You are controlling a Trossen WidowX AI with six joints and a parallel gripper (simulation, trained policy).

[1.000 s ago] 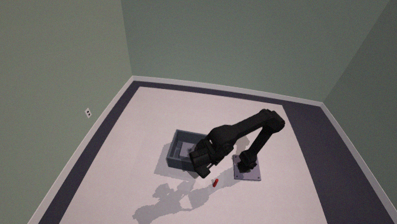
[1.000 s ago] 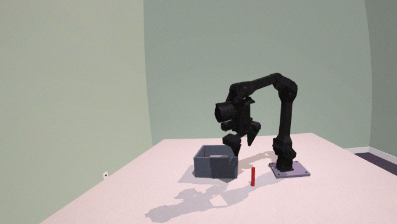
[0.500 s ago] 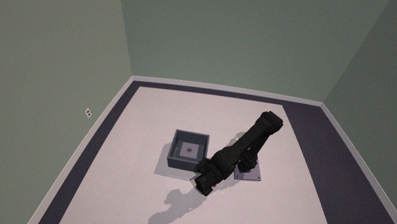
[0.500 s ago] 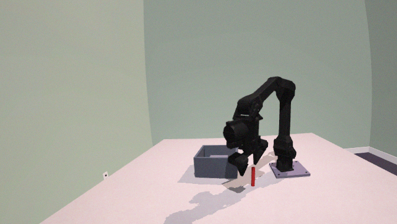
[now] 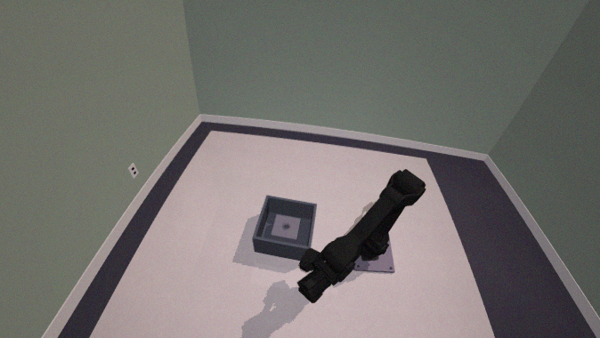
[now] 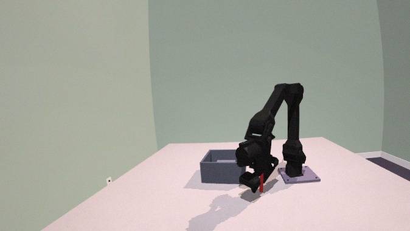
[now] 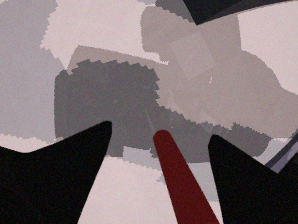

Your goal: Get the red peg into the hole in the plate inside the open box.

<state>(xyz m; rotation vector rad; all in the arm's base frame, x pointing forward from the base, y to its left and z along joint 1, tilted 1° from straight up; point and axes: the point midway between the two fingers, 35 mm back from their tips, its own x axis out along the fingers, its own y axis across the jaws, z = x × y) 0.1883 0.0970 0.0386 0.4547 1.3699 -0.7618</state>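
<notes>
Right now the red peg is 2 cm above my gripper tip and 1 cm behind it. From my gripper tip the other things lie so: grey plate 18 cm to the right, 11 cm ahead, 3 cm above; dark grey box 18 cm to the right, 11 cm ahead, 1 cm above.
</notes>
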